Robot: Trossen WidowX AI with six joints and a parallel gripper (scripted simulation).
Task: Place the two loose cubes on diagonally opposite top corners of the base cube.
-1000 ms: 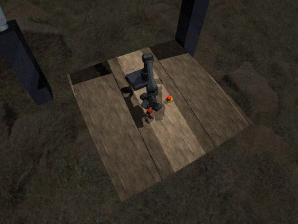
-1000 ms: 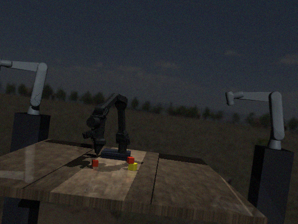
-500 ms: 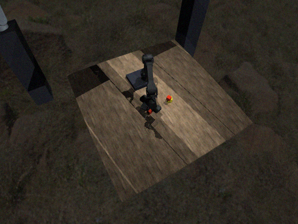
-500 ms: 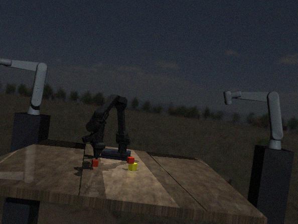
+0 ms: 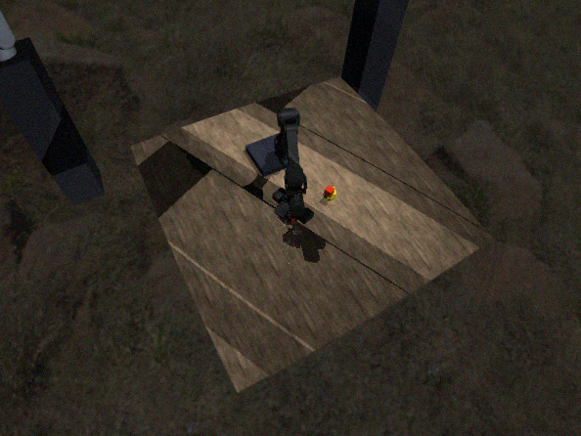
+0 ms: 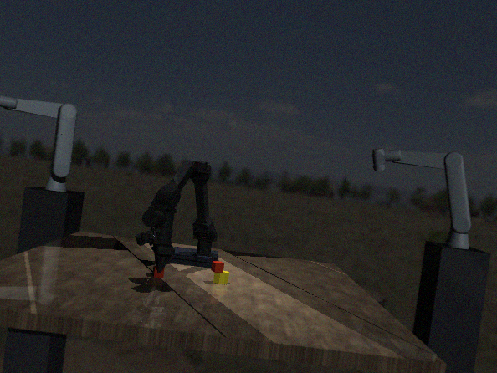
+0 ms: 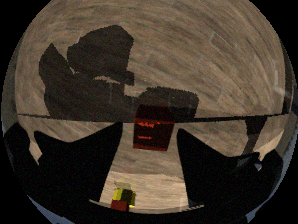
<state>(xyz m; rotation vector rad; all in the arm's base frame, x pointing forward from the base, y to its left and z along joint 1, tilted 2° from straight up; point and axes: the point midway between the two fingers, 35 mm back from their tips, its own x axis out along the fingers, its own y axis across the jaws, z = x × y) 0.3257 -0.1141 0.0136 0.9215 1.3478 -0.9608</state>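
My gripper tip is now 220 mm to the right of the yellow base cube and 40 mm past it.
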